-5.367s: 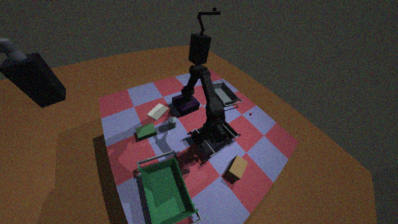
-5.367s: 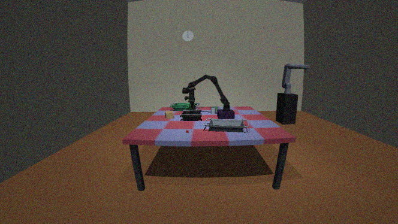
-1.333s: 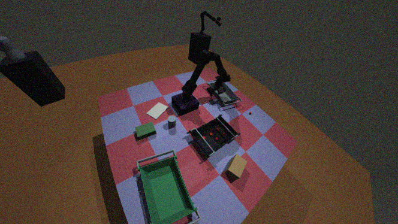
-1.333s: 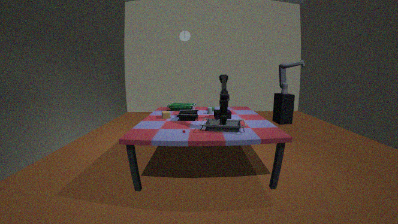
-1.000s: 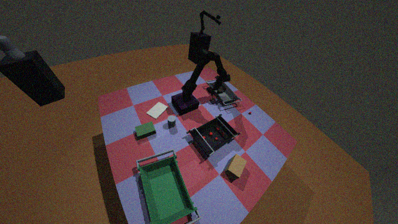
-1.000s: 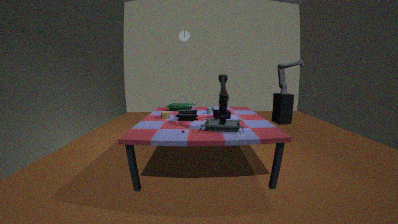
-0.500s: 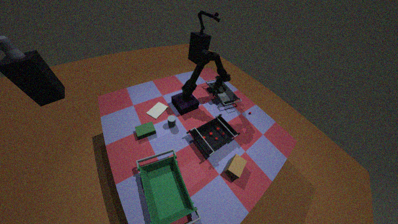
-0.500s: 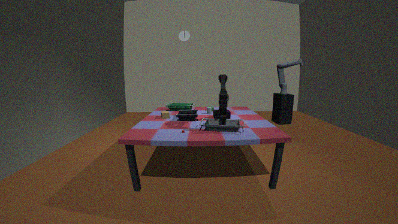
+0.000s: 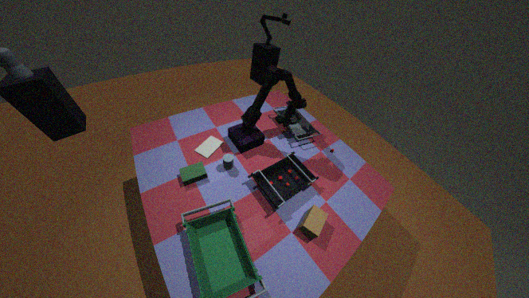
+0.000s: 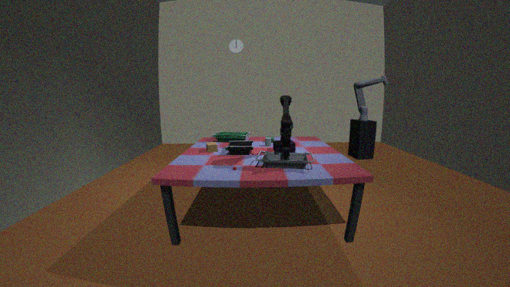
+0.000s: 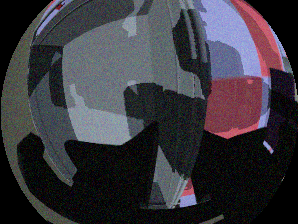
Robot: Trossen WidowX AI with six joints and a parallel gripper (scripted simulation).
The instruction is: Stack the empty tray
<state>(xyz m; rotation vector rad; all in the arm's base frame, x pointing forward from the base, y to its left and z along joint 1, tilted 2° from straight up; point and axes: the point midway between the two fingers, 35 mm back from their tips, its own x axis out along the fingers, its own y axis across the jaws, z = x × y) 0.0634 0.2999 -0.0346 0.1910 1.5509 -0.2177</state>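
Now: the grey tray 20 mm ahead of my gripper tip, 80 mm to the left of it and 30 mm above it. The rest, counted from my gripper tip: red block: 350 mm ahead, 140 mm to the left; then grey cup: 50 mm ahead, 510 mm to the right, 20 mm above; then white card: 130 mm behind, 530 mm to the right, 10 mm below.
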